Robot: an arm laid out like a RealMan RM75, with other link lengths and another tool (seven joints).
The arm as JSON. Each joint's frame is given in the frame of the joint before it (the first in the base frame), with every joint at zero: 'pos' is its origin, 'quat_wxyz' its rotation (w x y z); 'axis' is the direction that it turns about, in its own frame. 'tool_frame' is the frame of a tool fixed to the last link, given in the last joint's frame.
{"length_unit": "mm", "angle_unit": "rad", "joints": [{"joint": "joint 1", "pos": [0.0, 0.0, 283.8], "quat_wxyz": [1.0, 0.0, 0.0, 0.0], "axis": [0.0, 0.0, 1.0]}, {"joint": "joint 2", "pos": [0.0, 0.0, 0.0], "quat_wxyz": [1.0, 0.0, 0.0, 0.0], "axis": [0.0, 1.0, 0.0]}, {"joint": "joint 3", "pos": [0.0, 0.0, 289.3], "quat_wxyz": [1.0, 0.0, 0.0, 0.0], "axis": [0.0, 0.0, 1.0]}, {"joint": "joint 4", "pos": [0.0, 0.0, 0.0], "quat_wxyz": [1.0, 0.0, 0.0, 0.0], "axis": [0.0, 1.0, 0.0]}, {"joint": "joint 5", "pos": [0.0, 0.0, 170.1], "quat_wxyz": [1.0, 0.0, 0.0, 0.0], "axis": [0.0, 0.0, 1.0]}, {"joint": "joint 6", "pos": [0.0, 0.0, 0.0], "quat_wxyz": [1.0, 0.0, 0.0, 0.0], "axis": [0.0, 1.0, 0.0]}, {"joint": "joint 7", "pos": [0.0, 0.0, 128.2], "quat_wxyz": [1.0, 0.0, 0.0, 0.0], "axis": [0.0, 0.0, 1.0]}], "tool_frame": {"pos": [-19.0, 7.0, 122.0], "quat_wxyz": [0.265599, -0.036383, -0.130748, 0.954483]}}
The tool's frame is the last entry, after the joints.
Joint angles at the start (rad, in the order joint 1, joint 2, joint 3, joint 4, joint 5, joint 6, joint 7):
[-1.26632, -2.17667, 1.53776, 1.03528, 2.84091, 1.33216, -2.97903]
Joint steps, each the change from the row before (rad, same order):
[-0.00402, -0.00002, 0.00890, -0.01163, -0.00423, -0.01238, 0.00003]
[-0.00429, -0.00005, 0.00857, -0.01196, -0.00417, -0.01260, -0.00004]
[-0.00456, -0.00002, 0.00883, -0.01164, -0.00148, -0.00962, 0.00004]
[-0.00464, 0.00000, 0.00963, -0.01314, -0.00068, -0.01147, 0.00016]
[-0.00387, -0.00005, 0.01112, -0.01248, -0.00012, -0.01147, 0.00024]
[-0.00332, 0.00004, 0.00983, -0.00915, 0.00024, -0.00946, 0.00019]
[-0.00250, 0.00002, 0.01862, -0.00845, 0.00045, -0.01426, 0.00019]
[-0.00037, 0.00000, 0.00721, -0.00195, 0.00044, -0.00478, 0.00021]
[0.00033, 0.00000, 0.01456, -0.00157, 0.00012, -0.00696, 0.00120]
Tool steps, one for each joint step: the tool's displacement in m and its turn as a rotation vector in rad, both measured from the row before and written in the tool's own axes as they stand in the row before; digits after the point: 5 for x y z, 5 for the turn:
[-0.00030, -0.00183, 0.00112, 0.00080, -0.00316, 0.00629]
[-0.00038, -0.00182, 0.00111, 0.00080, -0.00323, 0.00593]
[-0.00009, -0.00098, 0.00121, -0.00274, -0.00228, 0.00749]
[-0.00020, -0.00077, 0.00153, -0.00380, -0.00317, 0.00793]
[-0.00001, -0.00056, 0.00166, -0.00471, -0.00362, 0.00906]
[-0.00032, -0.00049, 0.00119, -0.00403, -0.00442, 0.00823]
[-0.00056, -0.00095, 0.00152, -0.00554, -0.00994, 0.01473]
[-0.00018, -0.00029, 0.00051, -0.00212, -0.00403, 0.00583]
[0.00015, -0.00058, 0.00080, -0.00363, -0.00683, 0.01259]

